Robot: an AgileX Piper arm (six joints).
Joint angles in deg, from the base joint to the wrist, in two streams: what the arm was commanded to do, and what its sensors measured. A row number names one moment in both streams.
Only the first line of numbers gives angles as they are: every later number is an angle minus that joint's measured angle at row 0.
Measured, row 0: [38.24, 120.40, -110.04, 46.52, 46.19, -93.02]
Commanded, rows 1 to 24: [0.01, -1.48, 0.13, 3.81, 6.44, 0.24]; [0.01, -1.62, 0.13, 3.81, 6.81, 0.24]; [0.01, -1.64, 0.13, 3.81, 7.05, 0.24]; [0.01, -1.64, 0.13, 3.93, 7.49, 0.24]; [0.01, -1.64, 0.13, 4.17, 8.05, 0.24]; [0.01, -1.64, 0.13, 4.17, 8.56, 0.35]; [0.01, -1.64, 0.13, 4.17, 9.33, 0.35]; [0.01, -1.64, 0.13, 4.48, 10.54, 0.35]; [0.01, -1.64, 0.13, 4.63, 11.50, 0.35]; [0.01, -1.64, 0.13, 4.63, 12.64, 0.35]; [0.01, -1.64, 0.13, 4.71, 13.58, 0.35]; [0.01, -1.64, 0.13, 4.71, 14.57, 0.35]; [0.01, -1.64, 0.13, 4.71, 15.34, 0.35]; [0.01, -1.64, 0.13, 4.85, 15.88, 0.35]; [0.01, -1.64, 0.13, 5.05, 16.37, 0.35]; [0.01, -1.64, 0.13, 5.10, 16.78, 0.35]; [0.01, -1.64, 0.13, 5.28, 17.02, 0.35]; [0.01, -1.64, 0.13, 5.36, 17.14, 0.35]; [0.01, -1.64, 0.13, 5.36, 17.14, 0.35]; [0.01, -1.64, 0.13, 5.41, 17.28, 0.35]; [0.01, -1.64, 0.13, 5.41, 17.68, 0.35]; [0.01, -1.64, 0.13, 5.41, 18.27, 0.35]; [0.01, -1.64, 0.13, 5.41, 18.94, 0.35]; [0.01, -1.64, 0.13, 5.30, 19.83, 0.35]
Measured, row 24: [-0.55, -0.36, 0.00, 3.13, 11.07, 0.00]
